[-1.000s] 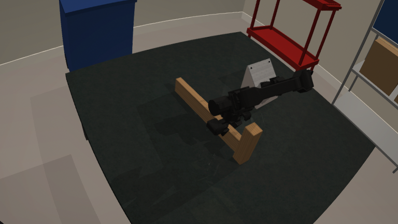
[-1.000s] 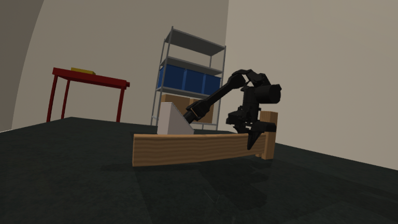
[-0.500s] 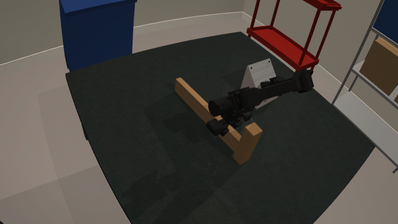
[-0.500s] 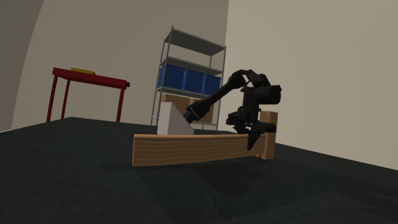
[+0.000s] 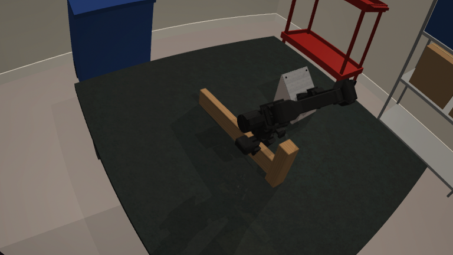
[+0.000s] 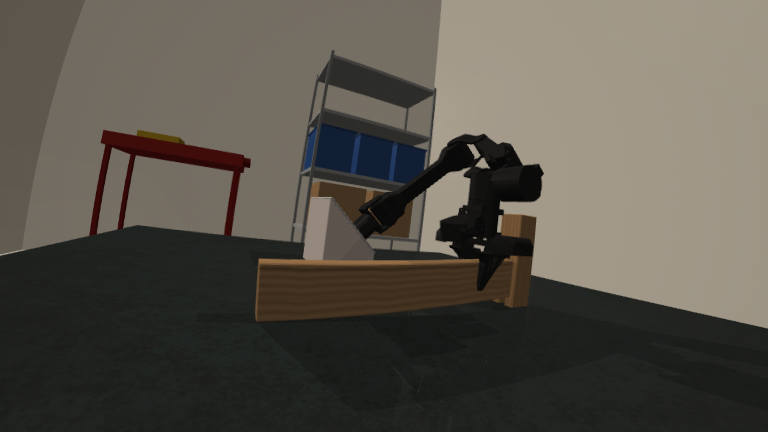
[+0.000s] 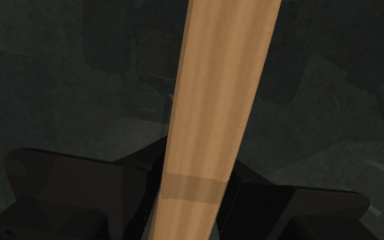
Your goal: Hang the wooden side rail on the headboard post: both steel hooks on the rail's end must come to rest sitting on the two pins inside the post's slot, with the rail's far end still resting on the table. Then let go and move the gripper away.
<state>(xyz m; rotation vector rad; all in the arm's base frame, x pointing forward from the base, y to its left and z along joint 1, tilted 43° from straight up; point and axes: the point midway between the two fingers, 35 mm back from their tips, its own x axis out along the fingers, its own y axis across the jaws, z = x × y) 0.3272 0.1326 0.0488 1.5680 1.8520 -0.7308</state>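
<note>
Right now my gripper tip is 10 mm past the upright headboard post, 110 mm to the right of it and 50 mm below it.
</note>
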